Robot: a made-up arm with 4 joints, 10 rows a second.
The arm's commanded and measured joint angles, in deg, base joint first. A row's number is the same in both.
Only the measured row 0 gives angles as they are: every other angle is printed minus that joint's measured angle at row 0.
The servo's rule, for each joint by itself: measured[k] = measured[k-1] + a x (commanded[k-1-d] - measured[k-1]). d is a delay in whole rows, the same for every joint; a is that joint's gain. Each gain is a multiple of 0.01, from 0.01 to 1. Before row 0 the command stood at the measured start. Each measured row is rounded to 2 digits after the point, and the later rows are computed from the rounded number. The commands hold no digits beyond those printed.
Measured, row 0:
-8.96 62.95 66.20 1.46
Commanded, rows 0 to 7:
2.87 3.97 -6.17 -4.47
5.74 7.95 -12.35 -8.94
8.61 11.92 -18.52 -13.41
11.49 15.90 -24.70 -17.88
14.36 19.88 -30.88 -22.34
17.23 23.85 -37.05 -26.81
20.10 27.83 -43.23 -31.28
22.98 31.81 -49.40 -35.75
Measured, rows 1 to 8:
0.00 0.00 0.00 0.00
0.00 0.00 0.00 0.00
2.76 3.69 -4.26 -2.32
5.62 7.65 -9.84 -5.76
8.49 11.62 -15.83 -9.74
11.37 15.60 -21.95 -13.97
14.24 19.58 -28.11 -18.32
17.11 23.55 -34.28 -22.73
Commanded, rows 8 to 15:
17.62 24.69 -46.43 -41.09
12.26 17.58 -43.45 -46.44
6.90 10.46 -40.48 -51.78
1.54 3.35 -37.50 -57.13
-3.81 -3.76 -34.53 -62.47
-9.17 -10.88 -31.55 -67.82
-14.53 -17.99 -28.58 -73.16
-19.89 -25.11 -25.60 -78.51
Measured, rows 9 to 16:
19.98 27.53 -40.46 -27.18
22.86 31.51 -46.63 -31.64
17.83 25.17 -46.49 -36.55
12.48 18.11 -44.39 -41.69
7.12 11.00 -41.69 -46.94
1.76 3.89 -38.80 -52.24
-3.59 -3.22 -35.85 -57.56
-8.95 -10.34 -32.88 -62.90

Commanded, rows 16 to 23:
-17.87 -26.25 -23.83 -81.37
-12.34 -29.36 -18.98 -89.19
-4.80 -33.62 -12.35 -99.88
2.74 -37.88 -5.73 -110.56
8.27 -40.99 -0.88 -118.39
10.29 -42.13 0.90 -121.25
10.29 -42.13 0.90 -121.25
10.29 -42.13 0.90 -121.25
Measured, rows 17 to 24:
-14.31 -17.45 -29.91 -68.24
-19.67 -24.57 -26.94 -73.58
-17.94 -26.13 -24.79 -77.63
-12.56 -29.13 -20.78 -83.64
-5.11 -33.31 -14.96 -92.08
2.43 -37.56 -8.59 -101.69
8.04 -40.75 -3.27 -110.37
10.20 -42.03 -0.39 -116.03

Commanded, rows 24 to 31:
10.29 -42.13 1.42 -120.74
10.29 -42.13 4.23 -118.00
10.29 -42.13 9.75 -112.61
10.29 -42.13 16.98 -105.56
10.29 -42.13 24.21 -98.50
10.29 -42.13 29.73 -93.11
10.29 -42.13 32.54 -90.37
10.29 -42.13 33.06 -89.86
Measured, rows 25 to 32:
10.29 -42.12 0.50 -118.74
10.29 -42.13 0.78 -120.05
10.29 -42.13 1.22 -120.41
10.29 -42.13 3.30 -119.16
10.29 -42.13 7.75 -115.75
10.29 -42.13 14.12 -110.45
10.29 -42.13 21.08 -104.24
10.29 -42.13 27.05 -98.45

